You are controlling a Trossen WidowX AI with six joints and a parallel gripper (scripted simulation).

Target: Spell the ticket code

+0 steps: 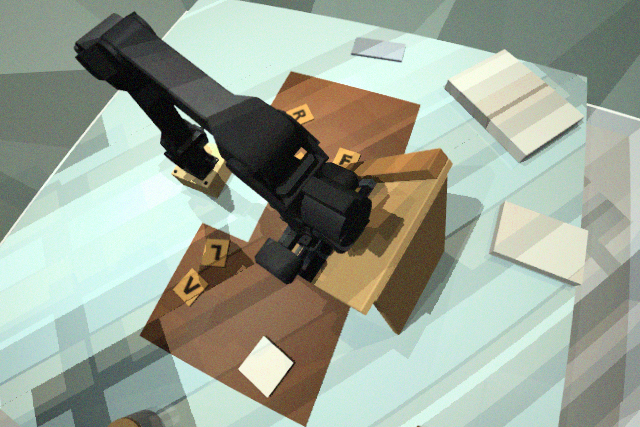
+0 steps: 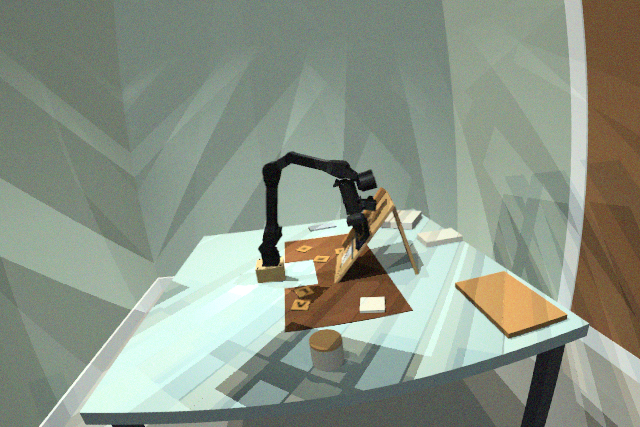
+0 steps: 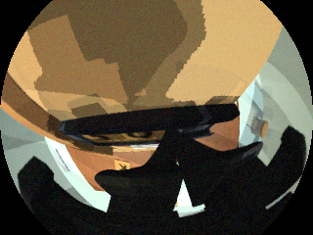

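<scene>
Now: gripper tip 3 cm to the right of the q tile. From my gripper tip the other things lie so: white ticket (9 cm below, 6 cm behind, 4 cm to the left); s tile (9 cm to the left, 1 cm ahead); brown mat (16 cm behind, 15 cm below, 6 cm to the left).
</scene>
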